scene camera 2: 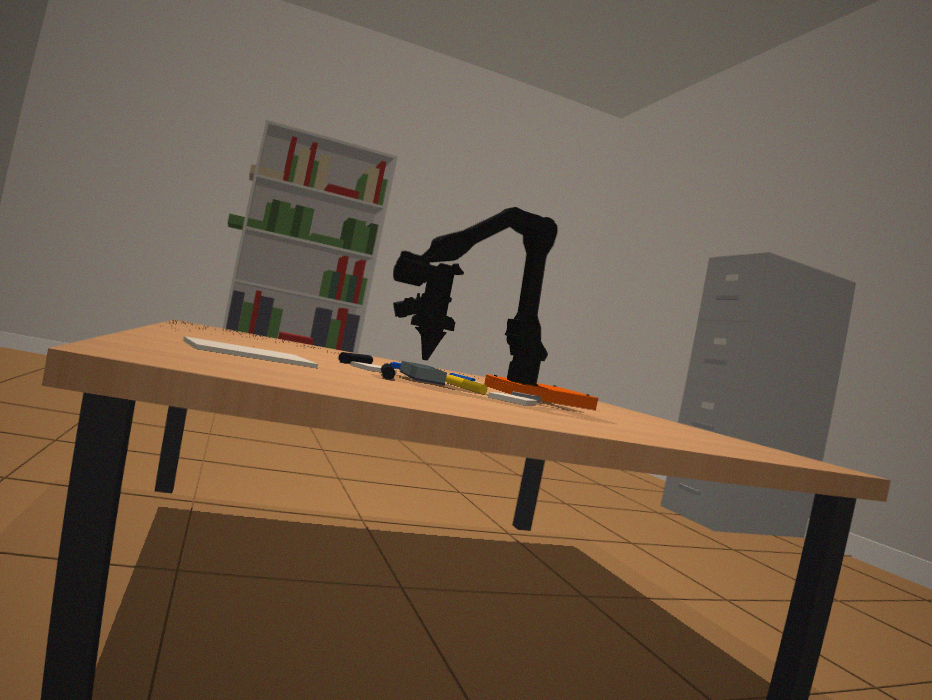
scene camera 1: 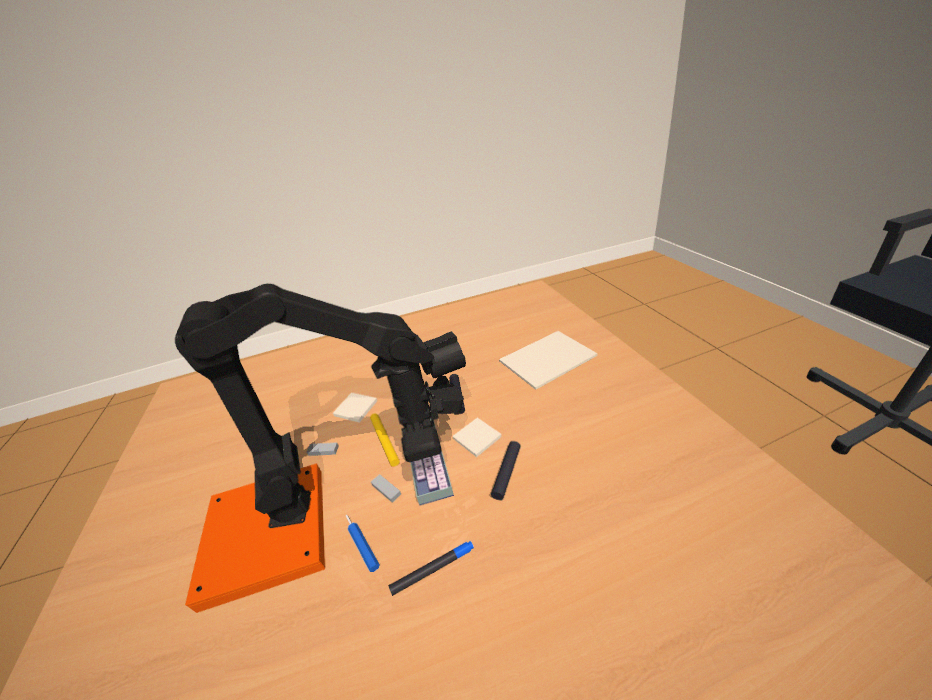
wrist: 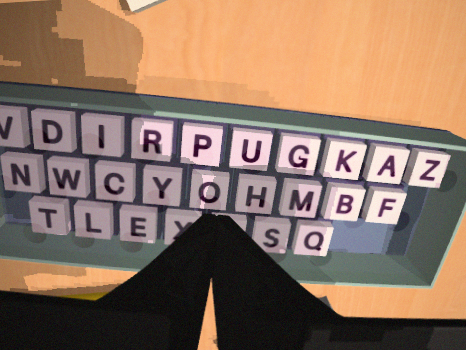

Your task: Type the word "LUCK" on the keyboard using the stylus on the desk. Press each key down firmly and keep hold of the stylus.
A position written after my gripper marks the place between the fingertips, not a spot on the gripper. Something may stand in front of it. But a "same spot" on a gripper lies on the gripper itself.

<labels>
My gripper shows in scene camera 2, in scene camera 1 and in the wrist view (214, 227). The same spot on my gripper: (scene camera 1: 426, 423) is (scene camera 2: 420, 321).
</labels>
